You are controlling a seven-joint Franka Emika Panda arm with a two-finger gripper.
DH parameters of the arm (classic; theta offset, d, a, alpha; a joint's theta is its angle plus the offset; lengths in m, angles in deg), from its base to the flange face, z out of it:
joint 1: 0 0.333 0 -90
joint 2: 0 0 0 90
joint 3: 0 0.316 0.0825 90
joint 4: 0 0 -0.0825 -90
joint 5: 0 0.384 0 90
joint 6: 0 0 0.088 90
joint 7: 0 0.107 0 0
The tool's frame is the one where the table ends.
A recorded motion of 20 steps. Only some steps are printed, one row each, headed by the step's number.
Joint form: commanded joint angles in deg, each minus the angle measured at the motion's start. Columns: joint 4, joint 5, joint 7, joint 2, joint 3, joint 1, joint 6.
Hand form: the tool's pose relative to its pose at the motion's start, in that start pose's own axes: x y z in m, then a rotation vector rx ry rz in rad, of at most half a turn. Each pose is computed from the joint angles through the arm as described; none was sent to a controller.
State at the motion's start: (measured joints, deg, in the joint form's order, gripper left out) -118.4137 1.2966 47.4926 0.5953 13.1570 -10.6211 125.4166
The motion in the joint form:
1: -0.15 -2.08 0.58 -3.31 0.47 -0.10 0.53
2: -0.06 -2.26 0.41 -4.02 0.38 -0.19 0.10
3: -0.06 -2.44 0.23 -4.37 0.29 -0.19 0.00
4: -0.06 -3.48 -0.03 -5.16 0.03 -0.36 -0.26
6: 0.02 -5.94 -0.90 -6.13 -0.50 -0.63 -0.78
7: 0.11 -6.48 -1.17 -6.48 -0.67 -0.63 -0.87
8: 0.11 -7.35 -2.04 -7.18 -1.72 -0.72 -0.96
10: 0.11 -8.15 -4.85 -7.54 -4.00 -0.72 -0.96
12: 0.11 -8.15 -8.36 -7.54 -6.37 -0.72 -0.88
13: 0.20 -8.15 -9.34 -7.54 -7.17 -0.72 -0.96
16: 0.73 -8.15 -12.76 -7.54 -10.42 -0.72 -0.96
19: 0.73 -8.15 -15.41 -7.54 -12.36 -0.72 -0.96
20: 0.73 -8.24 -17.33 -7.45 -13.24 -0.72 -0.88
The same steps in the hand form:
1: -0.0053 -0.0009 -0.0314 0.0184 0.0732 -0.0193
2: -0.0052 0.0010 -0.0383 0.0189 0.0817 -0.0212
3: -0.0051 0.0020 -0.0415 0.0190 0.0877 -0.0246
4: -0.0030 0.0060 -0.0488 0.0123 0.1079 -0.0318
6: 0.0019 0.0134 -0.0583 -0.0111 0.1441 -0.0558
7: 0.0029 0.0148 -0.0623 -0.0139 0.1551 -0.0625
8: 0.0099 0.0236 -0.0694 -0.0200 0.1741 -0.0655
10: 0.0251 0.0401 -0.0740 -0.0318 0.1877 -0.0818
12: 0.0406 0.0571 -0.0753 -0.0389 0.1883 -0.1016
13: 0.0458 0.0630 -0.0763 -0.0412 0.1883 -0.1045
16: 0.0668 0.0865 -0.0823 -0.0448 0.1950 -0.1071
19: 0.0779 0.1019 -0.0832 -0.0512 0.1942 -0.1193
20: 0.0831 0.1089 -0.0828 -0.0566 0.1939 -0.1383

